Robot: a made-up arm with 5 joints. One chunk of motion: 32 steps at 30 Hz.
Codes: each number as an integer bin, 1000 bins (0 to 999) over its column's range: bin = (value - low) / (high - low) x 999, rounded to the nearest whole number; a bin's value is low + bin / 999 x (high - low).
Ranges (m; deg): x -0.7..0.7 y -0.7..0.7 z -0.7..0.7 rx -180..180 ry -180..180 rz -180..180
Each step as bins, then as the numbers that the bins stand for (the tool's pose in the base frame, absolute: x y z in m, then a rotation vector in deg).
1 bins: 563 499 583 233 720 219
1 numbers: 0.0890 -0.0007 0.1170 -96.04 79.46 -101.08
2 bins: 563 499 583 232 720 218
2 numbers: 0.0890 -0.0007 0.1170 -96.40 79.46 -101.44
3 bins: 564 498 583 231 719 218
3 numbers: 0.0904 -0.0021 0.1170 -96.76 79.10 -101.44
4 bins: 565 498 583 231 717 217
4 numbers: 0.0918 -0.0021 0.1170 -96.76 78.38 -101.80
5 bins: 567 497 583 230 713 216
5 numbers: 0.0946 -0.0035 0.1170 -97.12 76.94 -102.16
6 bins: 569 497 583 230 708 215
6 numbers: 0.0974 -0.0035 0.1170 -97.12 75.14 -102.52
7 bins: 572 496 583 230 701 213
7 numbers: 0.1016 -0.0049 0.1170 -97.12 72.61 -103.24
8 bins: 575 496 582 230 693 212
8 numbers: 0.1058 -0.0049 0.1156 -97.12 69.73 -103.60
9 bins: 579 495 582 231 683 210
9 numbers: 0.1114 -0.0063 0.1156 -96.76 66.13 -104.32
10 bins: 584 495 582 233 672 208
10 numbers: 0.1184 -0.0063 0.1156 -96.04 62.16 -105.05
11 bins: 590 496 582 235 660 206
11 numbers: 0.1268 -0.0049 0.1156 -95.32 57.84 -105.77
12 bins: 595 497 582 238 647 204
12 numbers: 0.1338 -0.0035 0.1156 -94.23 53.15 -106.49
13 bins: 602 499 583 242 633 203
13 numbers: 0.1436 -0.0007 0.1170 -92.79 48.11 -106.85
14 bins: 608 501 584 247 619 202
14 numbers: 0.1521 0.0021 0.1184 -90.99 43.06 -107.21
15 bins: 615 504 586 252 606 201
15 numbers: 0.1619 0.0063 0.1212 -89.19 38.38 -107.57
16 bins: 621 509 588 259 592 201
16 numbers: 0.1703 0.0133 0.1240 -86.67 33.33 -107.57
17 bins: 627 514 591 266 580 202
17 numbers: 0.1787 0.0203 0.1282 -84.14 29.01 -107.21
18 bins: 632 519 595 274 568 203
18 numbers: 0.1857 0.0273 0.1338 -81.26 24.68 -106.85
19 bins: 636 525 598 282 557 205
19 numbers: 0.1913 0.0357 0.1380 -78.38 20.72 -106.13
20 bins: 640 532 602 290 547 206
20 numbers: 0.1969 0.0455 0.1436 -75.50 17.12 -105.77
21 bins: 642 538 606 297 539 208
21 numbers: 0.1997 0.0540 0.1492 -72.97 14.23 -105.05
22 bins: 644 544 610 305 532 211
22 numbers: 0.2025 0.0624 0.1549 -70.09 11.71 -103.96
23 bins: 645 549 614 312 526 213
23 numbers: 0.2039 0.0694 0.1605 -67.57 9.55 -103.24
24 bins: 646 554 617 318 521 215
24 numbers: 0.2053 0.0764 0.1647 -65.41 7.75 -102.52
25 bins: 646 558 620 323 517 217
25 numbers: 0.2053 0.0820 0.1689 -63.60 6.31 -101.80
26 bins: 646 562 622 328 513 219
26 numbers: 0.2053 0.0876 0.1717 -61.80 4.86 -101.08
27 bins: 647 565 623 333 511 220
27 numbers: 0.2067 0.0918 0.1731 -60.00 4.14 -100.72
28 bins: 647 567 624 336 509 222
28 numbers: 0.2067 0.0946 0.1745 -58.92 3.42 -100.00
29 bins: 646 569 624 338 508 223
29 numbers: 0.2053 0.0974 0.1745 -58.20 3.06 -99.64
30 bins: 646 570 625 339 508 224
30 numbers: 0.2053 0.0988 0.1759 -57.84 3.06 -99.28
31 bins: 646 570 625 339 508 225
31 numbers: 0.2053 0.0988 0.1759 -57.84 3.06 -98.92
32 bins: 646 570 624 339 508 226
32 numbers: 0.2053 0.0988 0.1745 -57.84 3.06 -98.56
